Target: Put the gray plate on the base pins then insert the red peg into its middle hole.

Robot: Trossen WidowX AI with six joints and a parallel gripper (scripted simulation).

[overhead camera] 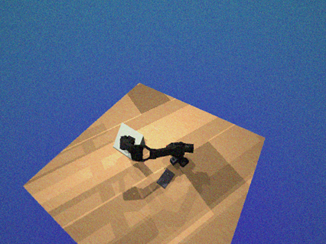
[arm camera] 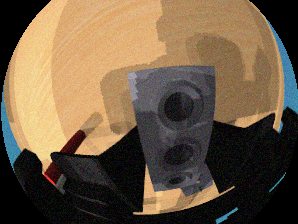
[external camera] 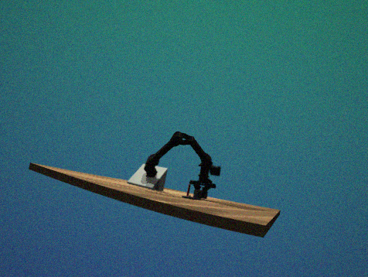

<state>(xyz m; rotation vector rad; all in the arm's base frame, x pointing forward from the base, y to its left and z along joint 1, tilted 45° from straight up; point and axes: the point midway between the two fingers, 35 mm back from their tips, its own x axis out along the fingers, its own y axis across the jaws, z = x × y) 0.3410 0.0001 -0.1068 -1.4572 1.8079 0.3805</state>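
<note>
Now: gripper tip 160 mm to the left of the dark base. Also, from my gripper tip: red peg 100 mm behind, 30 mm to the left, 30 mm above; then gray plate 30 mm above.
</note>
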